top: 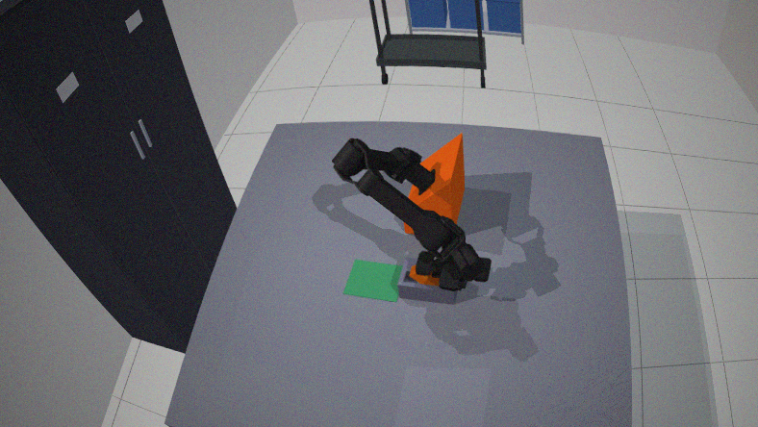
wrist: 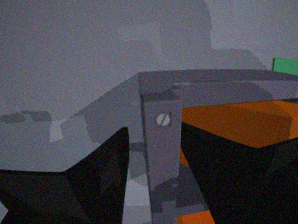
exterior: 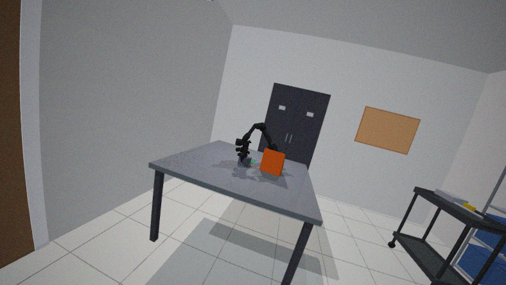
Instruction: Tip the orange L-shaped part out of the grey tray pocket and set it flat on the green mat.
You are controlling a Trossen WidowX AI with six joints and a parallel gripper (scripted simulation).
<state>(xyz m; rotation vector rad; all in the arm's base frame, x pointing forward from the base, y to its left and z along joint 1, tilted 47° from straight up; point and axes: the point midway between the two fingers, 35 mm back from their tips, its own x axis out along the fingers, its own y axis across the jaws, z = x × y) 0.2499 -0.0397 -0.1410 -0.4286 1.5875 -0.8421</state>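
Now: the orange L-shaped part 5 cm to the right of my gripper tip, 2 cm behind it and 1 cm above it. From my gripper tip the other things lie so: green mat: 22 cm to the right, 5 cm below, 5 cm behind.
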